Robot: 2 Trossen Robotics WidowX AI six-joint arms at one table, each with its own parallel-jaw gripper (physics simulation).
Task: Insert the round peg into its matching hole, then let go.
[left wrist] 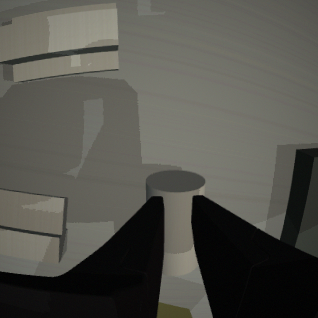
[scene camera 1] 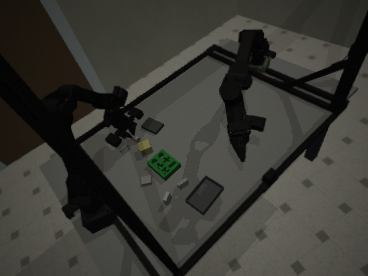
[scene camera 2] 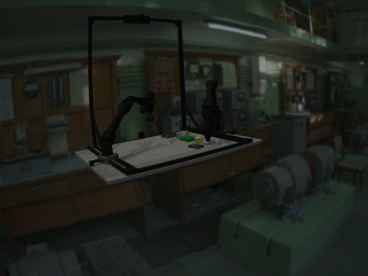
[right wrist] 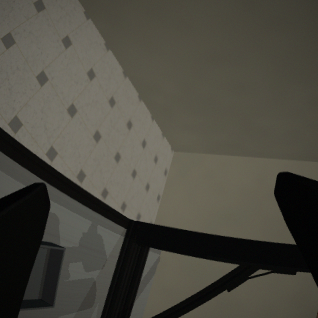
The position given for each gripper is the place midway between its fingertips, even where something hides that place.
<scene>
The right gripper [scene camera 1: 243, 160] is open and holds nothing. Also in view: a dark tray [scene camera 1: 202, 197]. A dark flat plate [left wrist: 292, 230] rests on the table. Further things: the left gripper [scene camera 1: 132, 136].
The dark tray is seen too in the right wrist view [right wrist: 41, 287]. The left gripper also shows in the left wrist view [left wrist: 176, 206]. The right gripper is seen too in the right wrist view [right wrist: 164, 190]. The left wrist view misses the dark tray: it is out of frame. The right wrist view misses the dark flat plate: it is out of frame.
</scene>
